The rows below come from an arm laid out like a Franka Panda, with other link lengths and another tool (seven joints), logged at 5 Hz.
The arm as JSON. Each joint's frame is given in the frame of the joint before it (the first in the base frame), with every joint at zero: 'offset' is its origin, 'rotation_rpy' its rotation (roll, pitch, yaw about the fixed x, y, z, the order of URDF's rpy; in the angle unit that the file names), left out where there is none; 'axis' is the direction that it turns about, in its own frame. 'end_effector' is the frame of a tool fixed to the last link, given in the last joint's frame.
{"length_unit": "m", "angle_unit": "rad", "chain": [
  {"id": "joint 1", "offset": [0.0, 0.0, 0.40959], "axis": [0.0, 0.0, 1.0]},
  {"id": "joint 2", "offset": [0.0, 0.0, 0.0], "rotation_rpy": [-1.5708, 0.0, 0.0], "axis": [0.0, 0.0, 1.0]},
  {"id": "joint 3", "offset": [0.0, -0.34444, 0.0], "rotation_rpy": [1.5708, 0.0, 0.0], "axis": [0.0, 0.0, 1.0]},
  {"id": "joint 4", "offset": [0.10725, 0.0, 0.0], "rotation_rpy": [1.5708, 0.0, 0.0], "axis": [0.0, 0.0, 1.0]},
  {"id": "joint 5", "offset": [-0.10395, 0.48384, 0.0], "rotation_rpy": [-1.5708, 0.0, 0.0], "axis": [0.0, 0.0, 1.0]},
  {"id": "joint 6", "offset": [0.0, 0.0, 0.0], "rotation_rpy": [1.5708, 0.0, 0.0], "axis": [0.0, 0.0, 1.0]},
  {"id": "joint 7", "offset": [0.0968, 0.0, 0.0], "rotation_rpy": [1.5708, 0.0, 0.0], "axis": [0.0, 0.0, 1.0]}
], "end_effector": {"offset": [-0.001, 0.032, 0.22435], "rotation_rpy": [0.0, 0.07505, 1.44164]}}
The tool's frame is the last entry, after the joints.
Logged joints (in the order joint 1, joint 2, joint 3, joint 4, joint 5, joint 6, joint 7), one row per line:
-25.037, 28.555, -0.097, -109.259, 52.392, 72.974, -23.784
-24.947, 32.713, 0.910, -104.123, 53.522, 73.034, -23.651
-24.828, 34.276, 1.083, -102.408, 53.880, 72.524, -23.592
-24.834, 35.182, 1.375, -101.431, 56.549, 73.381, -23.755
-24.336, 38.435, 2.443, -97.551, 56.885, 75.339, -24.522
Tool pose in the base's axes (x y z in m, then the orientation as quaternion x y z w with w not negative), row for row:
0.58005, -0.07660, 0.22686, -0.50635, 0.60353, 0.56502, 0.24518
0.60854, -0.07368, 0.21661, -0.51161, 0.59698, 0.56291, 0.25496
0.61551, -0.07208, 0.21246, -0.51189, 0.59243, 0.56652, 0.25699
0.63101, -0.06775, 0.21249, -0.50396, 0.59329, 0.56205, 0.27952
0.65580, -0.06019, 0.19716, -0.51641, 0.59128, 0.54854, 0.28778
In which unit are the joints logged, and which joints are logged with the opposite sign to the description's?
The joints are logged in degrees. Opposite sign: none.
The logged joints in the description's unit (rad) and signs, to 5 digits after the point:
-0.43698, 0.49838, -0.00169, -1.90693, 0.91441, 1.27364, -0.41511
-0.43541, 0.57095, 0.01588, -1.81729, 0.93414, 1.27468, -0.41279
-0.43333, 0.59823, 0.01890, -1.78736, 0.94038, 1.26578, -0.41176
-0.43344, 0.61404, 0.02400, -1.77030, 0.98697, 1.28074, -0.41460
-0.42474, 0.67082, 0.04264, -1.70259, 0.99283, 1.31491, -0.42799

